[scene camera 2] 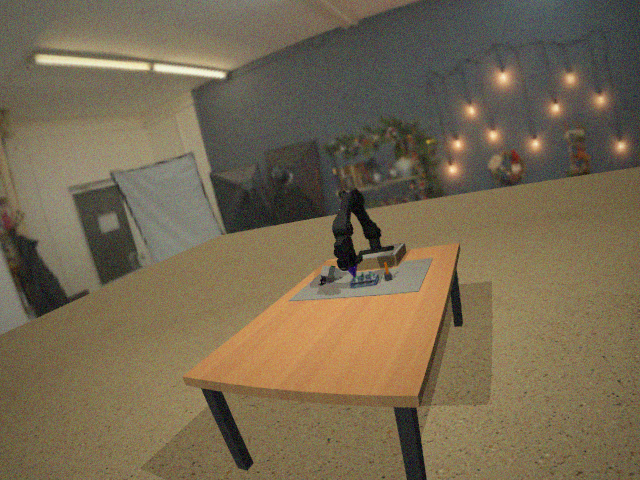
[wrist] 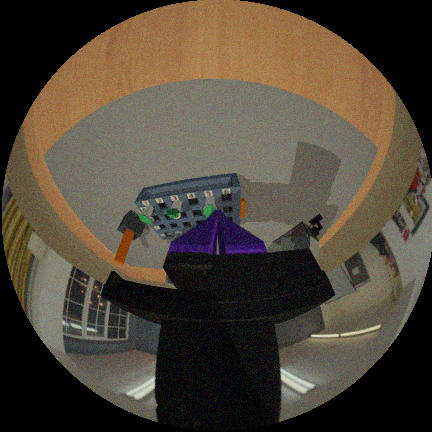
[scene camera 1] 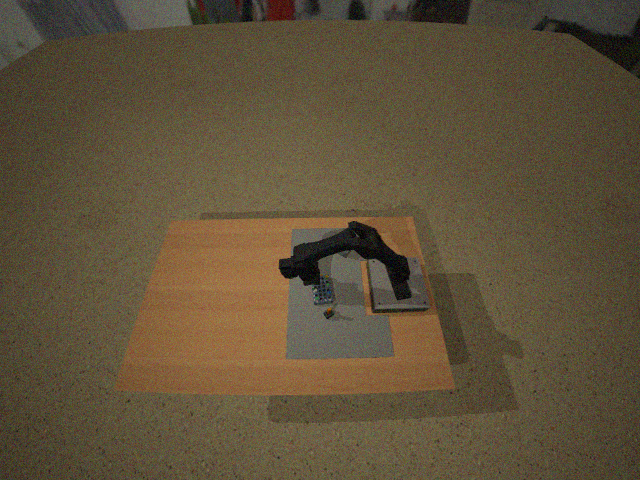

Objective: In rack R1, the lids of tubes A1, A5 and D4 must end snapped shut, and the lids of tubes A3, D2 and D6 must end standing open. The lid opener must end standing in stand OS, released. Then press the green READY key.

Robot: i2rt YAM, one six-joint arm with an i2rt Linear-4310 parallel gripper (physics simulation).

Observation:
The pictures show: my gripper, a grey box with green button and a grey mat.

